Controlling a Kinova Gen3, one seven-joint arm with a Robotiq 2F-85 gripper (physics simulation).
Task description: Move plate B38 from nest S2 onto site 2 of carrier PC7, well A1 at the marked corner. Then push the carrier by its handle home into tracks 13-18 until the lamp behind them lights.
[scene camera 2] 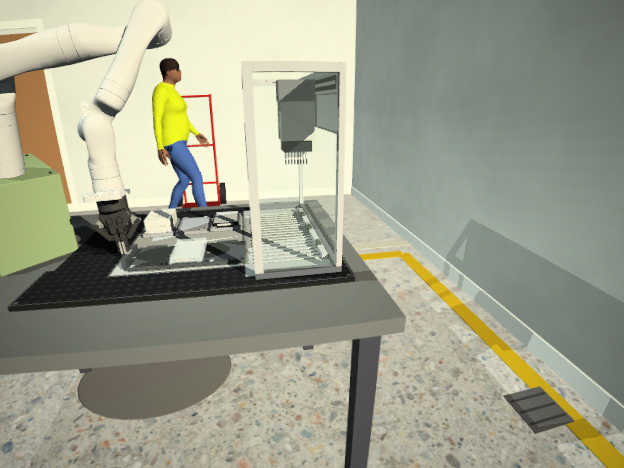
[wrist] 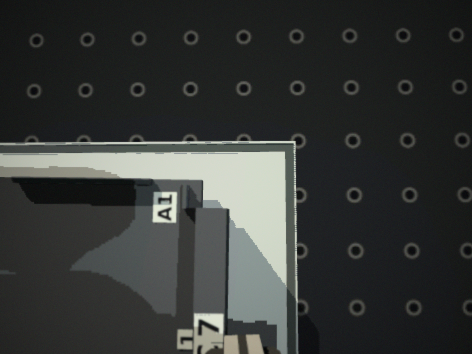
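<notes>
The dark carrier PC7 (scene camera 2: 151, 255) (wrist: 210, 265) lies on a pale base sheet (wrist: 250, 175), with an A1 label (wrist: 165, 207) near its corner and a partly hidden C7 label (wrist: 208, 330) on its end. A white plate (scene camera 2: 189, 250) sits on the carrier; its name cannot be read. My gripper (scene camera 2: 122, 247) (wrist: 243, 346) is shut and empty, pointing down at the carrier's left end in the scene view. Its fingertips show beside the end label in the wrist view. The striped track deck (scene camera 2: 282, 236) is right of the carrier. Track numbers and the lamp's state cannot be made out.
Behind the carrier stand a white stack (scene camera 2: 160, 221), a grey nest (scene camera 2: 195, 224) and a dark-and-white nest (scene camera 2: 225, 219). A framed enclosure (scene camera 2: 253, 171) with a pipetting head (scene camera 2: 296, 115) stands over the tracks. A person (scene camera 2: 173, 120) and a red hand truck (scene camera 2: 212, 125) are behind the table.
</notes>
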